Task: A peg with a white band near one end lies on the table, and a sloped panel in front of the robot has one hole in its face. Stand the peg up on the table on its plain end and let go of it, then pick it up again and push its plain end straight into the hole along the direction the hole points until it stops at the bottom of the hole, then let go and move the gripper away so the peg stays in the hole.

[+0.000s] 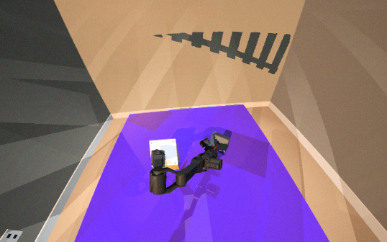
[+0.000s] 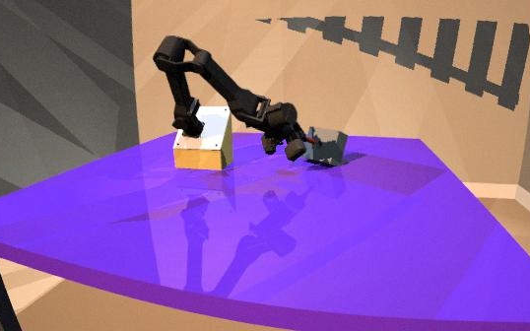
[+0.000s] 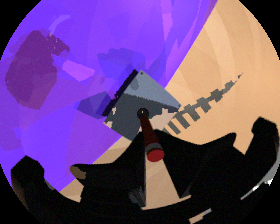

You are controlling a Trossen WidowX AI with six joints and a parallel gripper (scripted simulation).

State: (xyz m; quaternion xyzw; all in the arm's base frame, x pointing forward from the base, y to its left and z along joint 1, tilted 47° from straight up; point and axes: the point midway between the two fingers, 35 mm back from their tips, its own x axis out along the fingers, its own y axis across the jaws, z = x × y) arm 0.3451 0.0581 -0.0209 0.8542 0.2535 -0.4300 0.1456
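The grey sloped panel lies 8 cm to the left of my gripper tip, 4 cm below it and 4 cm ahead of it. Also, from my gripper tip: red peg: 1 cm to the right, 1 cm behind, 1 cm above.
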